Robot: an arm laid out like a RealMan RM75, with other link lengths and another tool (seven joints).
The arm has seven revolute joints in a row. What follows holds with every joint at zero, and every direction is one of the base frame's.
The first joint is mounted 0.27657 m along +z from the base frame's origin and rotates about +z.
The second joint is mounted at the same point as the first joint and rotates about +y.
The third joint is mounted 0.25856 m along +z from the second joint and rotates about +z.
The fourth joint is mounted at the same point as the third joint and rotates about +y.
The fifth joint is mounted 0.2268 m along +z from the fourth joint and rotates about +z.
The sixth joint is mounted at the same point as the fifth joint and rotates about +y.
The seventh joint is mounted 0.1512 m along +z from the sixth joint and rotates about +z.
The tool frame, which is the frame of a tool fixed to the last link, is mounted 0.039 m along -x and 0.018 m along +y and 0.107 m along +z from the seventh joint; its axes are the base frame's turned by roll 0, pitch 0.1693 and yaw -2.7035 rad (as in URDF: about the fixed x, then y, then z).
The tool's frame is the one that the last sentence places.
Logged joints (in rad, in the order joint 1, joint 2, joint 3, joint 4, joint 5, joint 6, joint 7), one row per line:
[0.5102, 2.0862, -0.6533, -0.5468, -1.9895, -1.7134, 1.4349]
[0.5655, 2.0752, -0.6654, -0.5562, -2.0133, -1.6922, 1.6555]
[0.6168, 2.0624, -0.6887, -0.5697, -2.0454, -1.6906, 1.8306]
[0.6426, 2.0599, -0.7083, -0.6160, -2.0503, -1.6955, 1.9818]
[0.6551, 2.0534, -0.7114, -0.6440, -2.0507, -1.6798, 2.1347]
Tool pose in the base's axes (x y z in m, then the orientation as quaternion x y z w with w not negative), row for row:
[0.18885, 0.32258, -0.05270, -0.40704, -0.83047, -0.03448, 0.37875]
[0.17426, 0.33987, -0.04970, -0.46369, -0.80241, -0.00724, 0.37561]
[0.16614, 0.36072, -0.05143, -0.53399, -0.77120, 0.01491, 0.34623]
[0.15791, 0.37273, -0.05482, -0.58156, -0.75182, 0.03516, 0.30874]
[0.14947, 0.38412, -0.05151, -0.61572, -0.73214, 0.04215, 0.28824]
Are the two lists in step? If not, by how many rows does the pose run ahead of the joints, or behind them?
The pose runs 1 row behind the joints: the pose in row i belongs to the joints in row i - 1.
